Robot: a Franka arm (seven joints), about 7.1 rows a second.
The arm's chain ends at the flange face. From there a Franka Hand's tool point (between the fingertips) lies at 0.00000 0.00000 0.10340 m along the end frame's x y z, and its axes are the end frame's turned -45 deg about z.
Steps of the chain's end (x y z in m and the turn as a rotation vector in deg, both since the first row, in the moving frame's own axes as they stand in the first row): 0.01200 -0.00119 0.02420 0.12 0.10 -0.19; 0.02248 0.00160 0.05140 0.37 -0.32 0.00; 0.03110 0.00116 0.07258 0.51 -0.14 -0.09; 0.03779 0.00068 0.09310 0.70 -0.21 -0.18; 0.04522 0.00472 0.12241 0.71 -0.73 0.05; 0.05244 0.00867 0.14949 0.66 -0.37 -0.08
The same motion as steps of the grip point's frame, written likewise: 0.00961 0.00762 0.02420 0.01 0.16 -0.19; 0.01483 0.01615 0.05140 0.49 0.04 0.00; 0.02164 0.02198 0.07258 0.46 0.26 -0.09; 0.02686 0.02604 0.09309 0.64 0.35 -0.18; 0.02861 0.03348 0.12239 1.02 -0.01 0.05; 0.03132 0.04190 0.14948 0.73 0.21 -0.08
